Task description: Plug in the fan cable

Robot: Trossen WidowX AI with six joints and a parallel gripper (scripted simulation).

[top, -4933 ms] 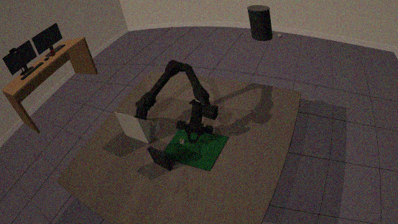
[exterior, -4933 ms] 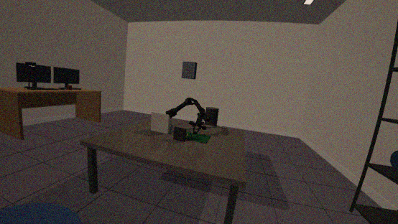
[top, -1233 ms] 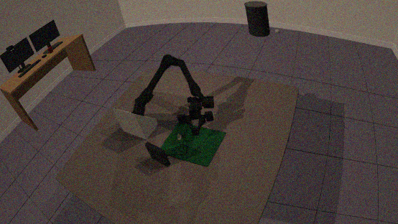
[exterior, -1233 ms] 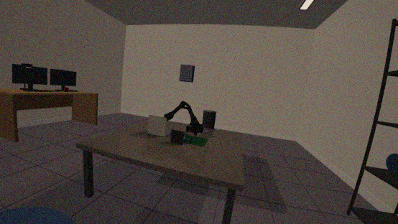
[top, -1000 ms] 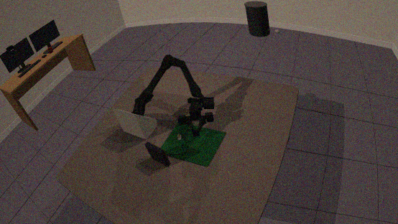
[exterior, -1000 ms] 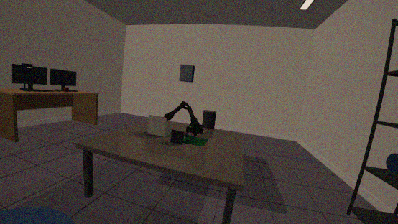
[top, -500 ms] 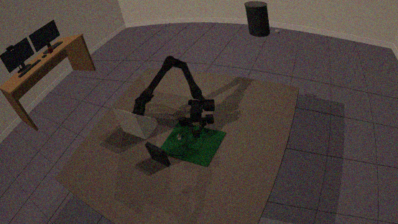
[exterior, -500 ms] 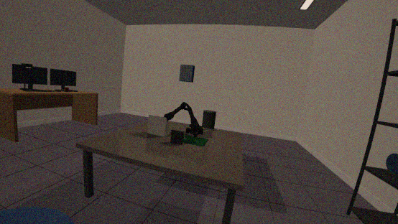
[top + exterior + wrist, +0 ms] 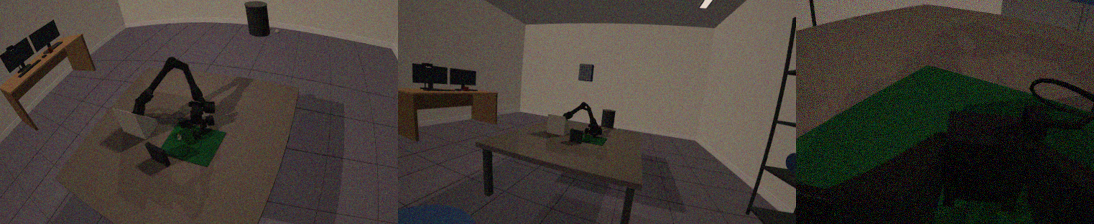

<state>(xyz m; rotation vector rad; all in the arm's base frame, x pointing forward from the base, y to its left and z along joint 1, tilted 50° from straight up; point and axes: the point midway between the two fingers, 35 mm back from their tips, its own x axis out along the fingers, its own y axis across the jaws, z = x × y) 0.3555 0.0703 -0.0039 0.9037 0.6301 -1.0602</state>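
Right now the green board is 6 cm below my gripper tip, 3 cm behind it and 2 cm to the right of it. From my gripper tip the other things lie so: dark fan 18 cm to the right, 13 cm behind, 2 cm above; then dark fan plug 1 cm below.
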